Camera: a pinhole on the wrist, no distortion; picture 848 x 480 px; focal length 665.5 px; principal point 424.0 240.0 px. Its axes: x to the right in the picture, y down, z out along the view. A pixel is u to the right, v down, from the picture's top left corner.
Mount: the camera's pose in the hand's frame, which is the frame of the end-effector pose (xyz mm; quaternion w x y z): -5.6 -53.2 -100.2 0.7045 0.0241 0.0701 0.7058
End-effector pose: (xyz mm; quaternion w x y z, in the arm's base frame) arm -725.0 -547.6 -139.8 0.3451 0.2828 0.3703 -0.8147
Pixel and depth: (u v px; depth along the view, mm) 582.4 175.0 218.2
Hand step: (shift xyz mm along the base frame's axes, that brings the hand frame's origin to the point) -39.2 -109.2 25.0
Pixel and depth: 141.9 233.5 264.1
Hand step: -168.2 -73.6 131.9
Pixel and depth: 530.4 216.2 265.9
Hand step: -51.0 -143.7 59.3
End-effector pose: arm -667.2 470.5 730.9 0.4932 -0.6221 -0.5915 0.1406
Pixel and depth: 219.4 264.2 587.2
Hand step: -478.4 230.9 -61.0
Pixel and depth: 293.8 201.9 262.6
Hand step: -162.6 94.6 10.2
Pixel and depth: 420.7 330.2 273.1
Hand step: -156.2 66.1 -56.7
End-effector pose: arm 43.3 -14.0 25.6 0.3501 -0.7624 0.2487 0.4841
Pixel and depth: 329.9 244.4 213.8
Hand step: -5.3 130.8 -31.8
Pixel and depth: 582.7 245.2 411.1
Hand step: -202.3 185.9 -148.1
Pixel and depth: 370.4 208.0 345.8
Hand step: -70.9 221.6 -103.9
